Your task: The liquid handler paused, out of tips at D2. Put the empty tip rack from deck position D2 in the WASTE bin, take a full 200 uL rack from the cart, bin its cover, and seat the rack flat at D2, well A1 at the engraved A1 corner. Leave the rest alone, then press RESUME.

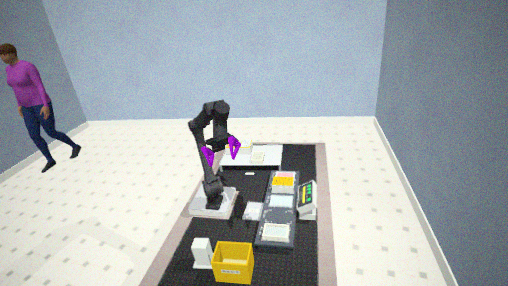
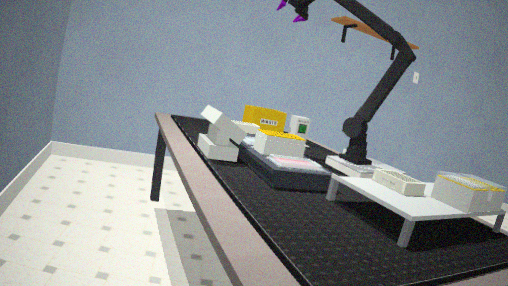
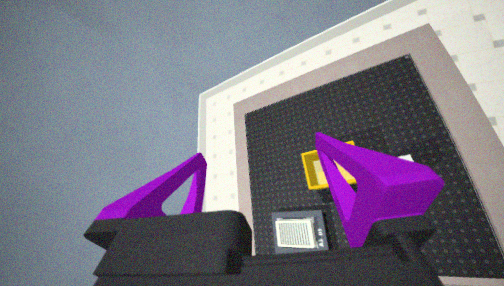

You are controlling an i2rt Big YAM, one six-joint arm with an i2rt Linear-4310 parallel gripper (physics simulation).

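My gripper is open and empty, raised high above the bench. The yellow WASTE bin stands at the front, with something pale inside. The dark deck has a bare nest between a light plate and the front rack. A white rack with a yellow top stands toward the deck's back; whether it holds tips is unclear. A covered yellow-banded rack stands on the white cart. The RESUME box stands beside the bin.
An off-white rack stands on the cart. A pink plate lies at the deck's back end. A tilted display stands beside the deck. A flat pale piece lies between arm base and deck. A person is at the left.
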